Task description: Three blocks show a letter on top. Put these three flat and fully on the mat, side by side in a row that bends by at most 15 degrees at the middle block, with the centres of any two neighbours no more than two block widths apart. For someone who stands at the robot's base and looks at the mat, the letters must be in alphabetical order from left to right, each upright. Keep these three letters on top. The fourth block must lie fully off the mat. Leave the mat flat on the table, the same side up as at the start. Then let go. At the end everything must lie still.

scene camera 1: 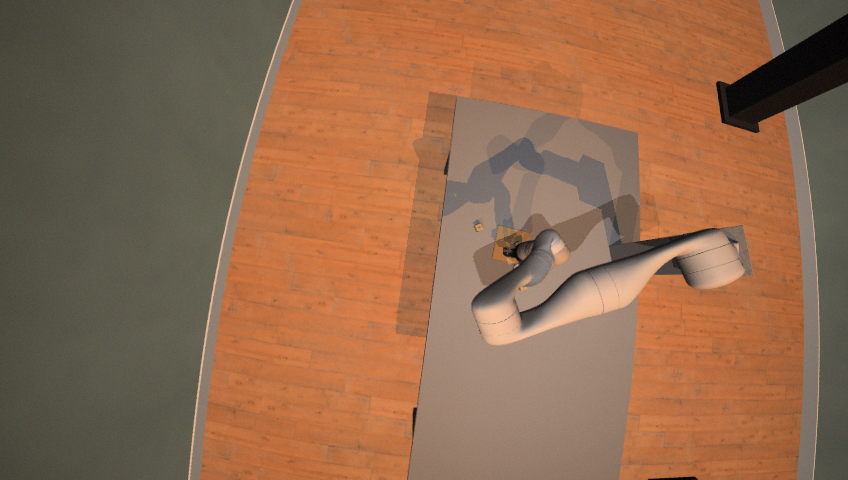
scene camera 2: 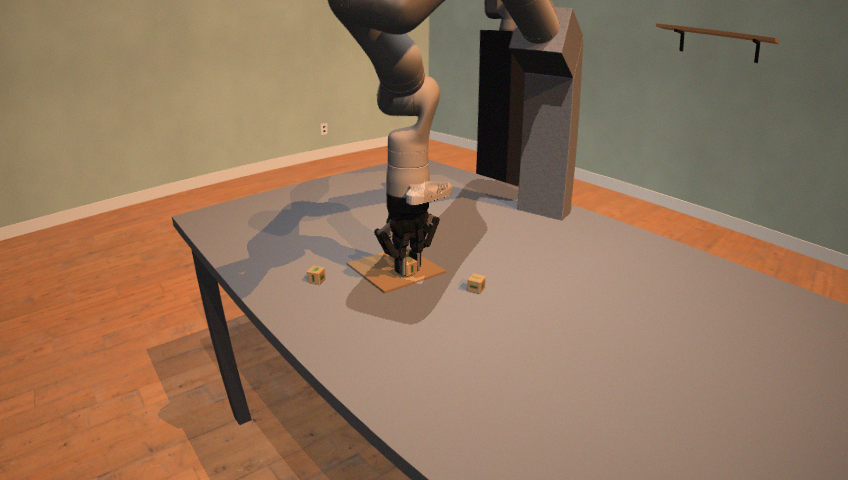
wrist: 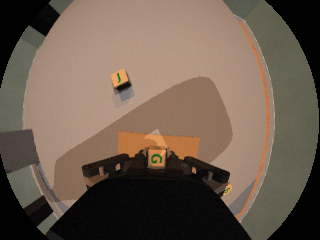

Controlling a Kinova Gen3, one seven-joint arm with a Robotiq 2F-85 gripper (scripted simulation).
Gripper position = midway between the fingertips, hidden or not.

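Note:
Scene camera 2: my gripper (scene camera 2: 408,272), a mat (scene camera 2: 378,269). Scene camera 1: the mat (scene camera 1: 506,237). Wrist view: the mat (wrist: 130,143), my gripper (wrist: 156,153).

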